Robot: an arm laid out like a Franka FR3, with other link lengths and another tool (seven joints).
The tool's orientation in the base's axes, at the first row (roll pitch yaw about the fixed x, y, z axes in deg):
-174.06, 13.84, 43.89
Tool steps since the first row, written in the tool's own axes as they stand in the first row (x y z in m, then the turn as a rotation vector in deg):
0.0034, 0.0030, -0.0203, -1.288, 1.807, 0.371
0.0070, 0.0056, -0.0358, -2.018, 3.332, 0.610
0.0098, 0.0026, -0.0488, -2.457, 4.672, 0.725
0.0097, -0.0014, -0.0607, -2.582, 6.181, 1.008
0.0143, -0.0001, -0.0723, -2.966, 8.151, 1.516
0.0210, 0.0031, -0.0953, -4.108, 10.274, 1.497
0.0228, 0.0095, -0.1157, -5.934, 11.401, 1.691
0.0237, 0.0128, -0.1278, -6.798, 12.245, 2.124
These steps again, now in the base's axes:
0.0093, 0.0019, 0.0185, 0.222, -2.227, -0.232
0.0174, 0.0038, 0.0323, 0.678, -3.859, -0.441
0.0205, 0.0091, 0.0445, 1.243, -5.149, -0.582
0.0206, 0.0130, 0.0564, 2.100, -6.366, -0.977
0.0275, 0.0162, 0.0664, 3.031, -8.116, -1.574
0.0400, 0.0205, 0.0867, 3.663, -10.441, -1.495
0.0505, 0.0188, 0.1053, 3.095, -12.515, -1.359
0.0563, 0.0181, 0.1165, 2.952, -13.755, -1.656

